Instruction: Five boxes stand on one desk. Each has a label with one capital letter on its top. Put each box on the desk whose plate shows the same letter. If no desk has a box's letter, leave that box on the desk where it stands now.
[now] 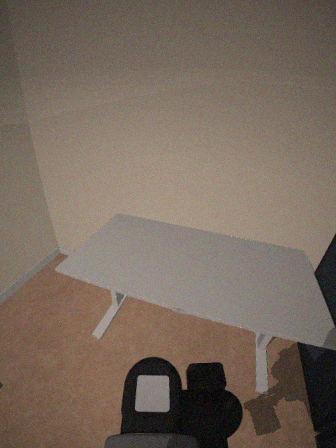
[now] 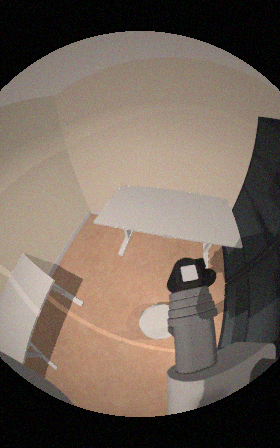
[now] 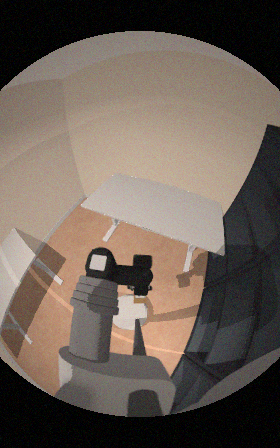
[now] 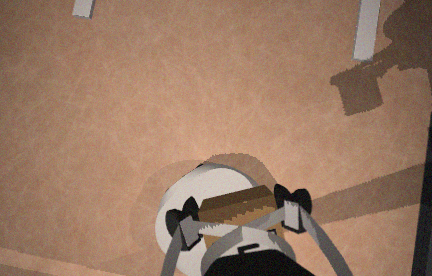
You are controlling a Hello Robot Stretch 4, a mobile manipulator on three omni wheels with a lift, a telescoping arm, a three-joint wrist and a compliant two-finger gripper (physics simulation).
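Note:
My gripper [image 4: 236, 206] [image 3: 140, 291] is shut on a brown box [image 4: 240, 201] [image 3: 139, 300], with one fingertip at each side of it. The box is held up over the white round base. Its letter cannot be read, as gripper parts cover much of its top. A light grey desk [image 1: 200, 270] [image 2: 170, 212] [image 3: 160, 205] stands ahead against the wall, beyond the gripper. No plate or box shows on its top. A second light desk [image 2: 22, 300] [image 3: 9, 262] stands at the left, partly cut off. The other four boxes do not show.
A tall dark shelf-like unit [image 1: 329, 280] [image 2: 257, 200] [image 3: 240, 245] stands at the right, close to the right end of the desk ahead. The white round base [image 2: 155, 321] [image 3: 127, 314] [image 4: 172, 205] is below the arm. Desk feet [image 4: 366, 35] reach out on the floor ahead.

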